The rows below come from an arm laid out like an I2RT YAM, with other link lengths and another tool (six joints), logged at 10 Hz.
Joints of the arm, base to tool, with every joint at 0 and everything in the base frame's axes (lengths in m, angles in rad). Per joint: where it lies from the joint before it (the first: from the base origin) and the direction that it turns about. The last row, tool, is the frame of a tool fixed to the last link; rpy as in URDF.
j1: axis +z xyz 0 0 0.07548
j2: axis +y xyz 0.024 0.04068 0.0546
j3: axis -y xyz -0.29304 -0.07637 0
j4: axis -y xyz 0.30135 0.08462 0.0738
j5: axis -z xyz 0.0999 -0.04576 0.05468
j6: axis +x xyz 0.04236 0 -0.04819
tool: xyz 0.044 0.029 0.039 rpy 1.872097 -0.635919 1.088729
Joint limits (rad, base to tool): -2.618..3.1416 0..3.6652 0..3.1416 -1.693..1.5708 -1.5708..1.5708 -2.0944..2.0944
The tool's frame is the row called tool.
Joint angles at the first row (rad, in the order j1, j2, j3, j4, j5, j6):
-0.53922, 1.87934, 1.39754, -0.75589, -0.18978, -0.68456
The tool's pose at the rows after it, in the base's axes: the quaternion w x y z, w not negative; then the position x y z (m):
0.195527, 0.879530, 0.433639, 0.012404, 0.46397, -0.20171, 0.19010
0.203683, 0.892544, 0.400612, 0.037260, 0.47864, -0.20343, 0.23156
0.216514, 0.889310, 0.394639, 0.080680, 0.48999, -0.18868, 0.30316
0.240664, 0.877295, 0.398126, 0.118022, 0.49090, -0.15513, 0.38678
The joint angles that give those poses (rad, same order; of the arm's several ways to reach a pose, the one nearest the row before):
-0.53883, 1.87857, 1.43073, -0.74332, -0.19207, -0.61208
-0.52586, 1.86447, 1.52227, -0.78411, -0.20275, -0.52624
-0.49383, 1.83434, 1.67794, -0.88598, -0.23938, -0.47933
-0.43318, 1.79808, 1.86904, -1.01836, -0.23938, -0.43928

